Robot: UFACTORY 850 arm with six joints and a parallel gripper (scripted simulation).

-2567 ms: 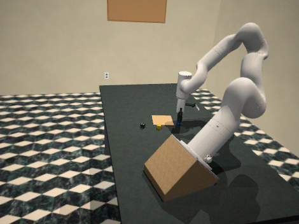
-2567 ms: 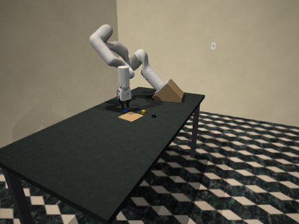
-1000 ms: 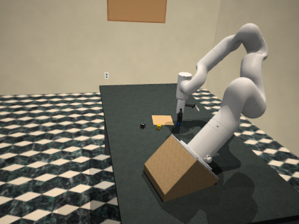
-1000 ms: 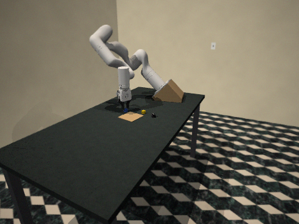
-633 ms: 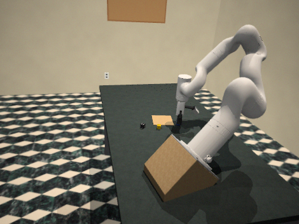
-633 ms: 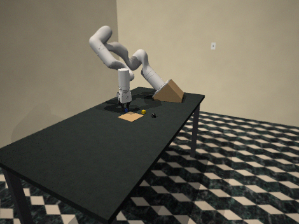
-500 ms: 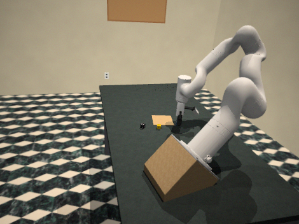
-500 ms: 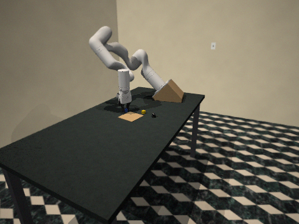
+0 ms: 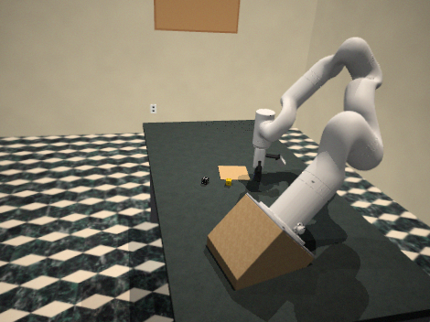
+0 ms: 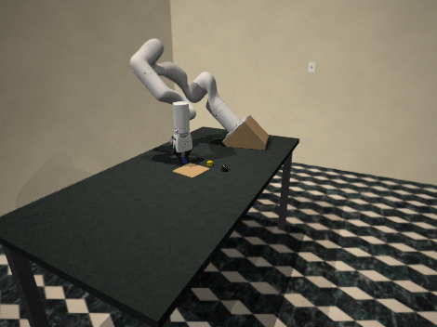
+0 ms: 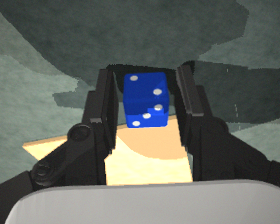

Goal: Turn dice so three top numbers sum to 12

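My gripper is now 10 mm above the blue die. Also, from my hand: tan mat: 90 mm ahead, 80 mm to the left, 20 mm below; then black die: 250 mm to the left, 50 mm ahead, 10 mm below; then yellow die: 160 mm to the left, 10 mm below.
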